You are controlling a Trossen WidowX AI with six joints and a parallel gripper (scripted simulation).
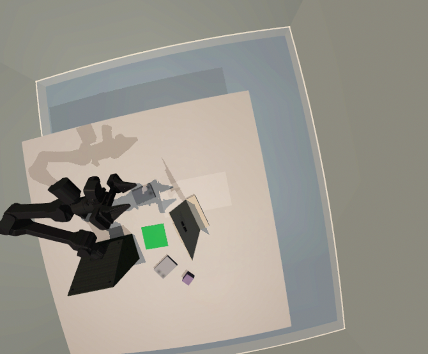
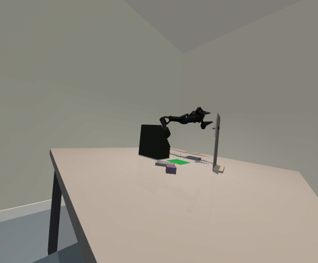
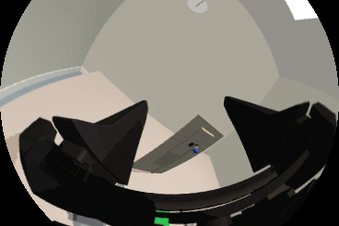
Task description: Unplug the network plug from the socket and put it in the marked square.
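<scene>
Now: gripper tip 17 cm to the left of the network plug, 10 cm short of it and 10 cm above it. Round my gripper tip: upright panel: 20 cm below, 16 cm to the right, 12 cm ahead; then green marked square: 35 cm below, 24 cm to the right, 11 cm behind; then purple cube: 48 cm to the right, 33 cm below, 1 cm ahead.
</scene>
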